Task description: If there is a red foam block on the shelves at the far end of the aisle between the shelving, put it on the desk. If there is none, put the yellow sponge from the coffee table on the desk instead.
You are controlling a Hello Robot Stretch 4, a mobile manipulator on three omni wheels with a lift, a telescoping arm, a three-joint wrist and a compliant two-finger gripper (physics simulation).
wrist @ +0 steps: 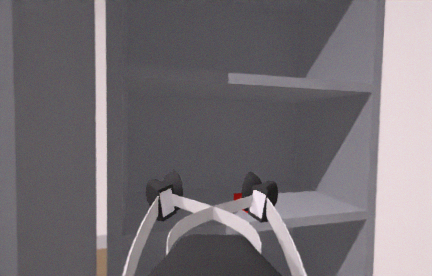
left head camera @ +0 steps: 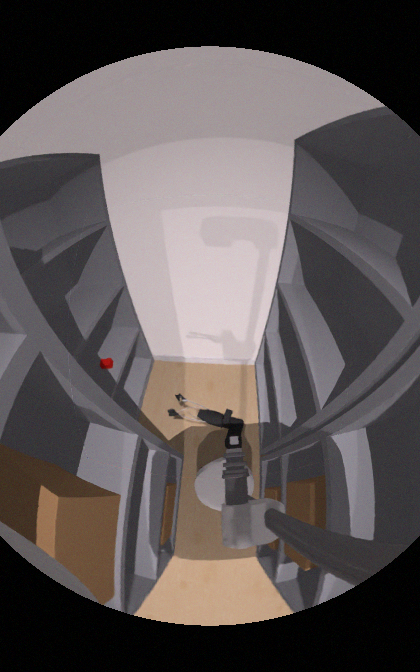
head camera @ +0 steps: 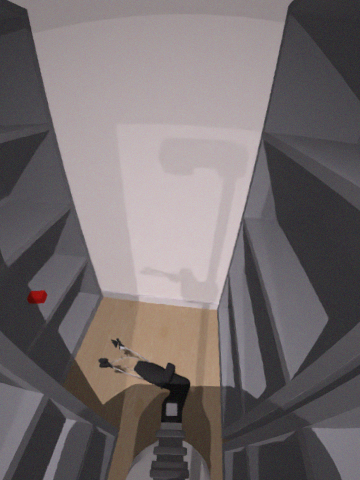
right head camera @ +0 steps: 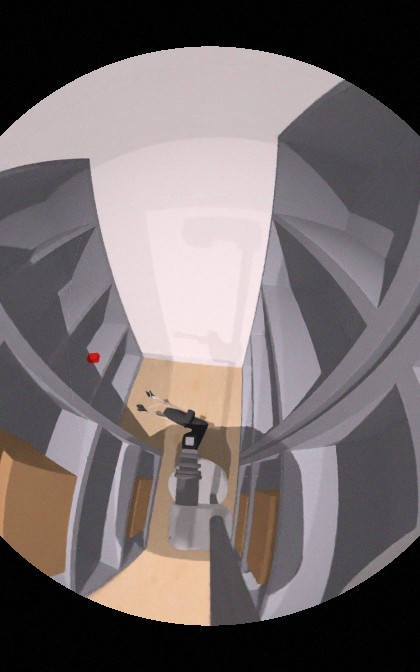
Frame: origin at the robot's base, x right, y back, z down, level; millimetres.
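Where they show: gripper, fingertip midpoint: [wrist: 212,187] [head camera: 105,350] [right head camera: 140,398]; robot's base, origin of the base link: [right head camera: 199,483].
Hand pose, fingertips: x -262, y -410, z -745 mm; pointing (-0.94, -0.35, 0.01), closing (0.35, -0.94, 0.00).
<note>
Each offset is from my fingertips to the top centre of the thing. "*": to the spot under its first point. Level surfaces: height alone.
A red foam block {dx -591, dy -365, dz +194 mm} [head camera: 37,297] [left head camera: 106,363] [right head camera: 93,358] [wrist: 237,196] lies on a low shelf board {dz +239 mm} [head camera: 60,275] [wrist: 325,205] of the far left shelf unit. In the wrist view the right fingertip partly hides it. My gripper [head camera: 111,353] [left head camera: 176,405] [right head camera: 145,401] [wrist: 212,187] is partly open, with nothing between its fingertips. It is over the aisle, pointing left toward that unit, and stands apart from the block. The desk, the coffee table and the yellow sponge do not show.
Grey shelving [head camera: 285,280] lines the aisle's right side. A white wall [head camera: 190,90] closes the far end. A near shelf unit's side panel {* dx -149, dy +161, dz -57 mm} [wrist: 52,125] stands left in the wrist view. Brown boxes [left head camera: 85,540] [right head camera: 37,505] sit on the near left shelving.
</note>
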